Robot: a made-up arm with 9 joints. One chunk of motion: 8 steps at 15 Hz.
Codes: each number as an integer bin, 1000 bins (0 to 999) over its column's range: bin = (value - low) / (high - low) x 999, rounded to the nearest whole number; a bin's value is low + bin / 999 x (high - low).
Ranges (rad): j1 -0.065..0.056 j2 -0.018..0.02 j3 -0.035..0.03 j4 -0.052..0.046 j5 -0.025..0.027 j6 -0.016..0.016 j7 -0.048..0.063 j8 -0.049..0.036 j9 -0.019..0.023
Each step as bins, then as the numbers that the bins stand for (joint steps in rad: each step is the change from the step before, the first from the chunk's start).
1 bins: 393 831 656 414 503 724 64 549 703
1 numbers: -0.01740 0.01361 0.00768 -0.01139 0.00118 0.00719 -0.04089 -0.00229 0.01056
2 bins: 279 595 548 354 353 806 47 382 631
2 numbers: -0.03121 0.00463 0.00066 -0.01727 -0.00663 0.00982 -0.04278 -0.01650 0.00753
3 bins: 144 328 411 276 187 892 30 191 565
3 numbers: -0.04756 -0.00552 -0.00826 -0.02492 -0.01527 0.01257 -0.04467 -0.03275 0.00475
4 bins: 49 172 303 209 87 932 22 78 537
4 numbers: -0.05907 -0.01146 -0.01529 -0.03150 -0.02047 0.01385 -0.04556 -0.04236 0.00358
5 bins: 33 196 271 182 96 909 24 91 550
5 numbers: -0.06100 -0.01054 -0.01737 -0.03415 -0.02000 0.01312 -0.04533 -0.04126 0.00412
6 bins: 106 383 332 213 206 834 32 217 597
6 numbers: -0.05216 -0.00343 -0.01340 -0.03111 -0.01428 0.01071 -0.04444 -0.03054 0.00610
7 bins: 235 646 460 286 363 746 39 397 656
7 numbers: -0.03654 0.00657 -0.00507 -0.02394 -0.00611 0.00790 -0.04367 -0.01522 0.00858
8 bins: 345 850 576 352 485 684 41 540 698
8 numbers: -0.02321 0.01433 0.00248 -0.01747 0.00025 0.00591 -0.04344 -0.00305 0.01035
